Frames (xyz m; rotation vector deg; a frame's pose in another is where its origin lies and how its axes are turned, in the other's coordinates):
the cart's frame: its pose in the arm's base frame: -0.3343 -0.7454 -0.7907 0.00 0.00 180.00
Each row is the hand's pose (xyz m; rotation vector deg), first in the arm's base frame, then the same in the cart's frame.
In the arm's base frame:
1: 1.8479 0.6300 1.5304 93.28 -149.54 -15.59
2: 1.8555 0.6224 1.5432 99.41 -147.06 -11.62
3: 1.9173 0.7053 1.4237 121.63 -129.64 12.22
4: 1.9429 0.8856 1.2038 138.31 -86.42 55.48
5: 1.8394 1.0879 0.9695 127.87 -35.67 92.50
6: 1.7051 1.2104 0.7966 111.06 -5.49 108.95
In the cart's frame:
1: -2.1822 -1.3754 2.3211 144.10 89.88 4.56
2: -2.1898 -1.3678 2.3339 142.90 96.59 3.19
3: -2.2516 -1.4507 2.2144 -125.52 -117.76 -2.73
4: -2.2772 -1.6310 1.9945 -75.33 -120.55 -10.15
5: -2.1737 -1.8333 1.7602 -29.34 -105.19 -21.32
6: -2.0394 -1.9558 1.5873 -4.43 -89.56 -27.06

